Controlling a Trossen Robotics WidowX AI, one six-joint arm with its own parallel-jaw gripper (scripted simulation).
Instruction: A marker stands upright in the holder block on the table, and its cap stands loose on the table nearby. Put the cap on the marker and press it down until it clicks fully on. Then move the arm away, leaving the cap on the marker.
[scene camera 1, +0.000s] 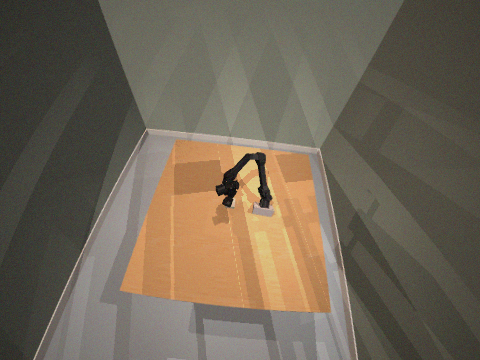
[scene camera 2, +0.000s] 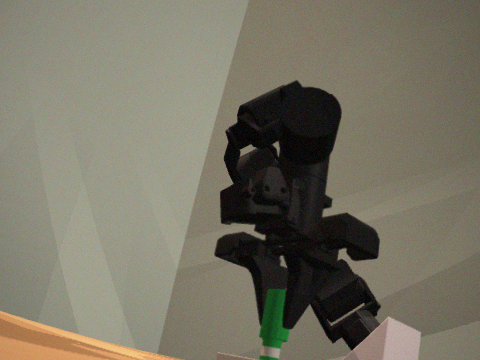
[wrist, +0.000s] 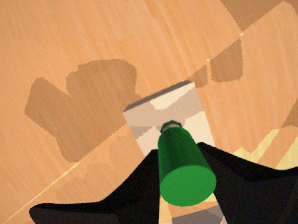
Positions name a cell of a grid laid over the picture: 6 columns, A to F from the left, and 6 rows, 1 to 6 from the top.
Observation:
My gripper (scene camera 2: D6) holds a green cap (wrist: D5).
My gripper also shows in the wrist view (wrist: D5).

